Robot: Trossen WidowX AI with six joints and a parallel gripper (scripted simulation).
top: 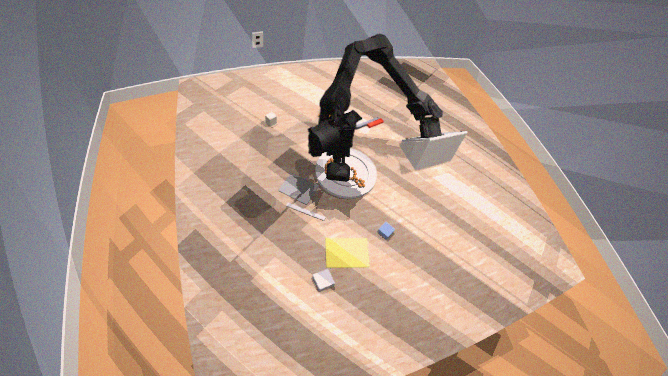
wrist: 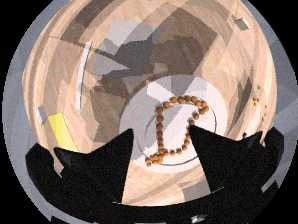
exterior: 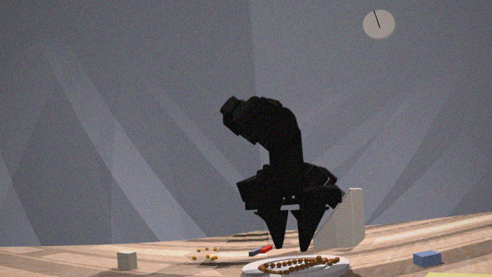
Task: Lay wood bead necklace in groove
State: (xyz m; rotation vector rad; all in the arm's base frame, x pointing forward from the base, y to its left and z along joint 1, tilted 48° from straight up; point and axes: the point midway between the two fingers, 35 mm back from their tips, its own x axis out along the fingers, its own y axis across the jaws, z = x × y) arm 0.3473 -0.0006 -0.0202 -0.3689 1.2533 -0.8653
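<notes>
Now: the grey sheet 11 cm ahead of my gripper tip and 5 cm below it. The rest, counted from my gripper tip: yellow sheet: 25 cm to the left, 5 cm below, 4 cm ahead; then blue block: 22 cm to the left, 9 cm behind, 4 cm below; then stick: 12 cm ahead, 9 cm to the left, 5 cm below.
</notes>
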